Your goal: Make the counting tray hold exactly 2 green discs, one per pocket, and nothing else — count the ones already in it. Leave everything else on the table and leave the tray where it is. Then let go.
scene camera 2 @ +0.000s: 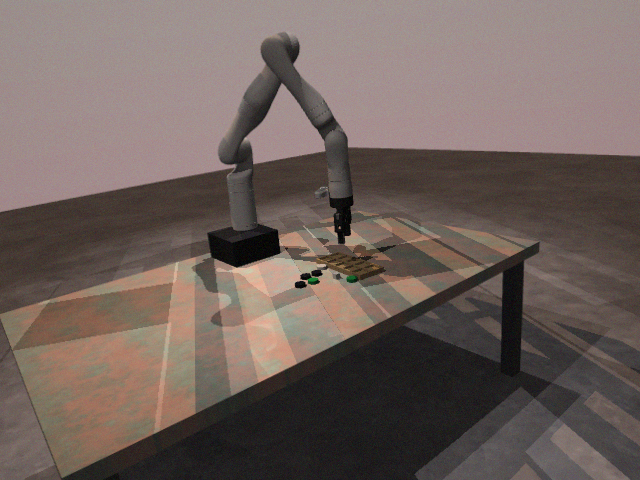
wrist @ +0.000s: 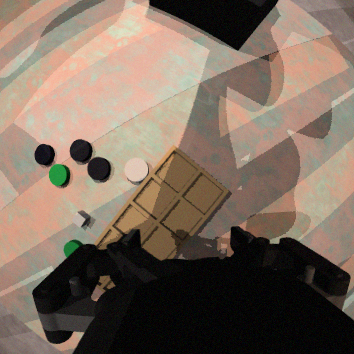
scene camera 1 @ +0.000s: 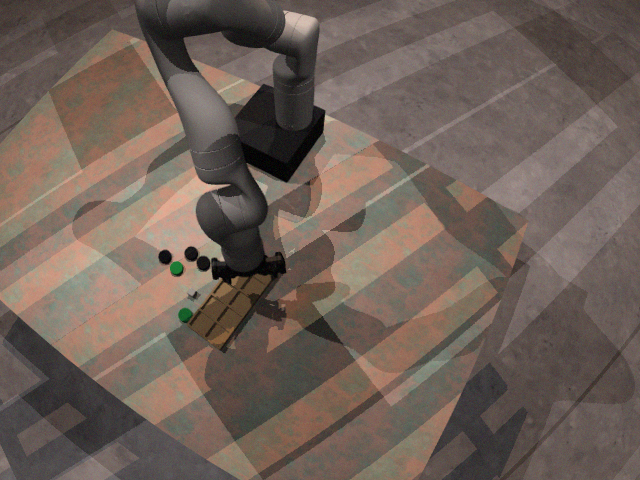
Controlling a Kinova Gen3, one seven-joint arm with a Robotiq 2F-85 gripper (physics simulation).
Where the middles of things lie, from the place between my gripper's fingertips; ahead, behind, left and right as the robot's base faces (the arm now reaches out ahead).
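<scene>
Tan counting tray (scene camera 1: pixel 224 309): my hand is 7 cm above it, 4 cm short of it and 3 cm to the left of it.
</scene>
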